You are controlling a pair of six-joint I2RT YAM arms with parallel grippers.
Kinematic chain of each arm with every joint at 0, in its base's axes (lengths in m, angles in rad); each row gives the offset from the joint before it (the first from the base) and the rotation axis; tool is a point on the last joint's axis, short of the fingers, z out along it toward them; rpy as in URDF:
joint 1: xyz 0 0 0.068 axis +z
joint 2: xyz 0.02 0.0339 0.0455 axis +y
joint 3: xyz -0.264 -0.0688 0 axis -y
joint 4: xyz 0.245 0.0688 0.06 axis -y
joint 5: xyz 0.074 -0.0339 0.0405 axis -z
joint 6: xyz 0.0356 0 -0.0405 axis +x
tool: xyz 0 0 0 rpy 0 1.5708 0
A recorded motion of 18 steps. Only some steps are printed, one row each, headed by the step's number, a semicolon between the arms.
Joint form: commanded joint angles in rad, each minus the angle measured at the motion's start. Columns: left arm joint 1, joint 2, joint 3, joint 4, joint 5, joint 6; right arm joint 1, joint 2, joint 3, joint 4, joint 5, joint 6.
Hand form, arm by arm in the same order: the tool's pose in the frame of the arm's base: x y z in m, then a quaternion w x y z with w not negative. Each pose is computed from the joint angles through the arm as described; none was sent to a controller.
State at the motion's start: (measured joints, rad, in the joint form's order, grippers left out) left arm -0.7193 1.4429 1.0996 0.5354 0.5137 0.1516; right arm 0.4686 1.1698 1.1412 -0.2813 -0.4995 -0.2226
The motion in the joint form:
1: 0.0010 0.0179 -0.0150 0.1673 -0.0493 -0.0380; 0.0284 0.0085 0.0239 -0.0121 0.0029 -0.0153
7: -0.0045 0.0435 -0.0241 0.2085 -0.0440 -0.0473; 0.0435 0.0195 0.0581 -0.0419 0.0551 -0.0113
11: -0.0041 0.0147 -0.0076 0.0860 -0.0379 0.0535; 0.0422 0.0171 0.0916 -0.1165 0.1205 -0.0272
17: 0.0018 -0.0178 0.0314 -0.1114 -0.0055 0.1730; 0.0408 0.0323 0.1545 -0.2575 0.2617 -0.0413
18: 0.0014 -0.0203 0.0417 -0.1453 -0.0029 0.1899; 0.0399 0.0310 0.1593 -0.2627 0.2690 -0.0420
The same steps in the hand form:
1: 0.2464 -0.2365 0.3756 0.71501 0.40022 0.44322 -0.36350; 0.2250 0.1413 0.3824 0.54230 -0.41645 0.67768 0.27060
7: 0.2488 -0.2414 0.3683 0.71331 0.40052 0.44028 -0.37004; 0.2253 0.1442 0.3883 0.54346 -0.40817 0.68738 0.25605
11: 0.2460 -0.2390 0.3710 0.70664 0.43272 0.44754 -0.33633; 0.2235 0.1404 0.3926 0.53729 -0.39904 0.70773 0.22630
17: 0.2431 -0.2351 0.3747 0.68102 0.48170 0.45977 -0.30462; 0.2239 0.1347 0.3956 0.51352 -0.37529 0.75393 0.16444
18: 0.2427 -0.2351 0.3756 0.67608 0.48870 0.46240 -0.30045; 0.2235 0.1339 0.3970 0.51462 -0.37351 0.75480 0.16103

